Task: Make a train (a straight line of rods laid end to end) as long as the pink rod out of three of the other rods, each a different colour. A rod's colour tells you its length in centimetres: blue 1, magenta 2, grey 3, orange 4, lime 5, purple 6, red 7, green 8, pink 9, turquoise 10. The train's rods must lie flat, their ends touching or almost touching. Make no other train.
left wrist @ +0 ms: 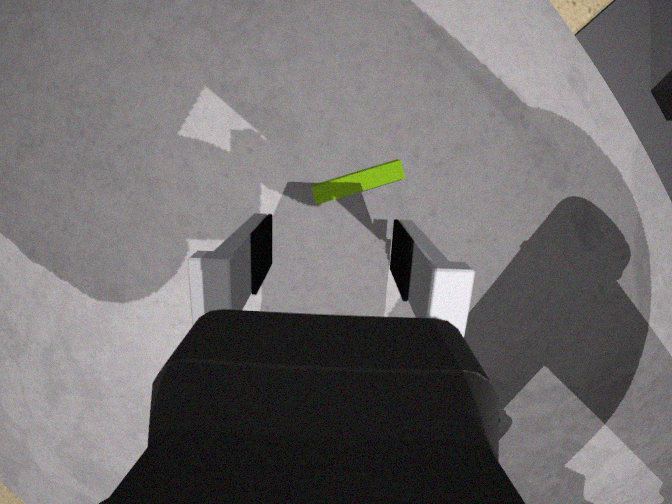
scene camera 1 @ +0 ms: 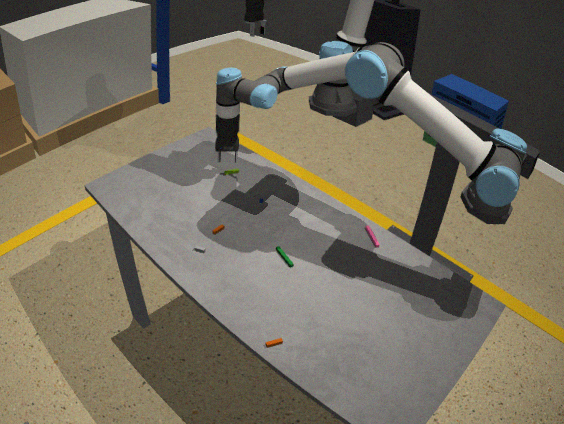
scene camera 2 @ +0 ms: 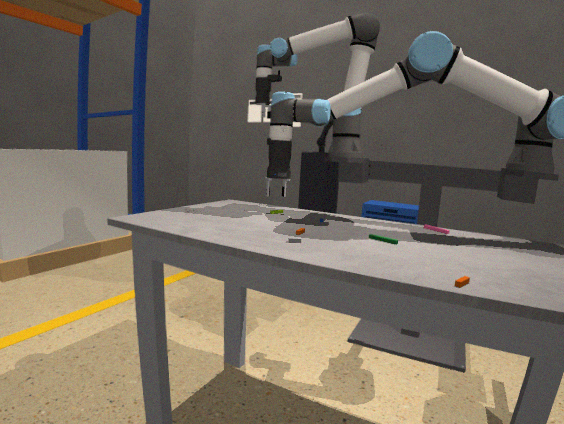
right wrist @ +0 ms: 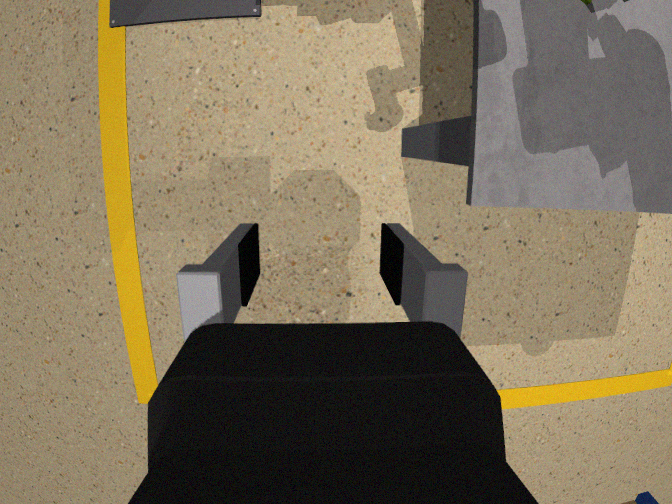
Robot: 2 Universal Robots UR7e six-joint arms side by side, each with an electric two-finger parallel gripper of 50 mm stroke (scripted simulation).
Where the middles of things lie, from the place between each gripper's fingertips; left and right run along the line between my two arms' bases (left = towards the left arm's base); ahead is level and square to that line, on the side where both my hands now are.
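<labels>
Lime rod (left wrist: 391, 171): 7 cm below my left hand (scene camera 2: 275, 196), 2 cm behind it and 1 cm to the right of it.
My right hand is 40 cm above the lime rod, 34 cm to the right of it and 33 cm short of it.
</labels>
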